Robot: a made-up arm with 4 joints. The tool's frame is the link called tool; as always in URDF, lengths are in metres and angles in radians. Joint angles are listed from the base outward. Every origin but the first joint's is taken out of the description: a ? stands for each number. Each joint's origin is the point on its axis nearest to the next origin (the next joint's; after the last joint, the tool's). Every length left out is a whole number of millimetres.
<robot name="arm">
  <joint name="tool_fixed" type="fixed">
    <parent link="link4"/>
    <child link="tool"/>
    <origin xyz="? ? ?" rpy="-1.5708 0 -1.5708"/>
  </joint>
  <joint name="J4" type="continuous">
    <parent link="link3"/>
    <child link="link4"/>
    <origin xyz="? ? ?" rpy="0 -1.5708 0"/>
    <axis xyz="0 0 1"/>
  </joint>
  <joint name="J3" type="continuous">
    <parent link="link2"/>
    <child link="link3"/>
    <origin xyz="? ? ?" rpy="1.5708 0 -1.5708"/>
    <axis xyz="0 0 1"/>
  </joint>
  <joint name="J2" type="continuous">
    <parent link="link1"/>
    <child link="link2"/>
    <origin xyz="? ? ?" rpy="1.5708 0 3.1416"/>
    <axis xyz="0 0 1"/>
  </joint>
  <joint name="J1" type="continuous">
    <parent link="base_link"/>
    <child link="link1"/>
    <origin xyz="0 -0.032 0.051" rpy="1.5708 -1.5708 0"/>
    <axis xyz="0 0 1"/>
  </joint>
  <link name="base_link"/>
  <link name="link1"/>
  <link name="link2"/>
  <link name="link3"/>
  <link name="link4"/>
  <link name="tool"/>
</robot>
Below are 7 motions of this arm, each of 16 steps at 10 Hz.
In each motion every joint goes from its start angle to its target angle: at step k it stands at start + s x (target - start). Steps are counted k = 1, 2, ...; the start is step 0. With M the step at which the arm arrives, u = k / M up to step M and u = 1 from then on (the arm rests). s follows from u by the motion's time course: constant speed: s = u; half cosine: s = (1 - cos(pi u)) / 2; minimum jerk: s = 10 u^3 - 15 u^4 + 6 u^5.
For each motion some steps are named. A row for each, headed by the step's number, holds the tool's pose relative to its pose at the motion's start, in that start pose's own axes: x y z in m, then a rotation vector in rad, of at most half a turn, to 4 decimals.
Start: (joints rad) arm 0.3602 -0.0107 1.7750 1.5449
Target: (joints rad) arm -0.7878 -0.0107 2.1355 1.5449
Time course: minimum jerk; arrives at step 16
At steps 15, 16:
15: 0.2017 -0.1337 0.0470 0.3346 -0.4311 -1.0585
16: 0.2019 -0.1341 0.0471 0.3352 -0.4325 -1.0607

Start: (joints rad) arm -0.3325 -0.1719 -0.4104 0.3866
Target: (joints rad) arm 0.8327 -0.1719 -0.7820 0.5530
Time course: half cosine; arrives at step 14
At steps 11, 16:
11: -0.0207 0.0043 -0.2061 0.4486 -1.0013 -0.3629
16: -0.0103 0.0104 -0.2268 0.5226 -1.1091 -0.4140

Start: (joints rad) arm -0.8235 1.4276 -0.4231 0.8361
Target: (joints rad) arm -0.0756 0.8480 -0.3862 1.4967
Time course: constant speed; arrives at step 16
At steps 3, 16:
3: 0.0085 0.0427 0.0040 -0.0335 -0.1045 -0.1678
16: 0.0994 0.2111 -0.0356 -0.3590 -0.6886 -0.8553

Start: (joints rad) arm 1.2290 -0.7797 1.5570 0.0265
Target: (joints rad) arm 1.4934 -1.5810 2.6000 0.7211
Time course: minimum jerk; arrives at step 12
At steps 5, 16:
5: -0.0888 -0.0354 -0.0310 -0.0379 -0.5032 0.4459
16: -0.1189 -0.1880 -0.1188 -0.0261 -1.2701 1.4171

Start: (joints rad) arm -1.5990 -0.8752 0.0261 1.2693
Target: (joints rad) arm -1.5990 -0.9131 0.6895 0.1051
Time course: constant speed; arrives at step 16
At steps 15, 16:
15: 0.0840 -0.0600 -0.0164 0.4586 1.0426 0.4651
16: 0.0860 -0.0599 -0.0203 0.4736 1.1056 0.5170

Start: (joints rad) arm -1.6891 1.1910 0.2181 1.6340
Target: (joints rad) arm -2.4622 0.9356 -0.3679 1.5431
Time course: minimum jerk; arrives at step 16
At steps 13, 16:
13: 0.1618 -0.1380 0.0076 0.0934 0.4474 -0.2089
16: 0.1698 -0.1455 0.0039 0.0976 0.4768 -0.2121

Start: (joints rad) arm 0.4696 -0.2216 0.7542 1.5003
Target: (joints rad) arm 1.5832 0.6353 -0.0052 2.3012
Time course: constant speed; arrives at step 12
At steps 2, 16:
2: -0.0906 -0.0108 -0.0142 -0.0992 -0.1836 0.2268
16: -0.3252 -0.3400 -0.2854 -0.4830 -1.4316 1.4963

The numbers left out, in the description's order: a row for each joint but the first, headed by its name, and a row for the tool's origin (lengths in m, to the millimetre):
tool: 0.115 -0.01 0
J4: 0.116 0.053 0
J3: 0.082 -0.061 0
J2: 0.022 0.183 0

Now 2 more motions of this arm.
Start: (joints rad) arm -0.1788 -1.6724 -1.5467 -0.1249
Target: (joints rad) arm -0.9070 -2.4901 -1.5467 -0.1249
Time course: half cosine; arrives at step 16
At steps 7, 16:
7: -0.0032 0.0298 0.0265 0.1200 0.3248 -0.2712
16: 0.0147 0.0523 0.0568 0.4625 0.7714 -0.5998

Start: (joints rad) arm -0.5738 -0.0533 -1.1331 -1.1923
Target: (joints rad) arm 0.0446 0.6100 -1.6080 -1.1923
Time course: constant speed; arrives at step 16
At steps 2, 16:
2: 0.0119 -0.0034 0.0080 0.0683 -0.1068 0.0138
16: 0.0556 -0.0318 0.0696 0.7474 -0.7613 0.2119

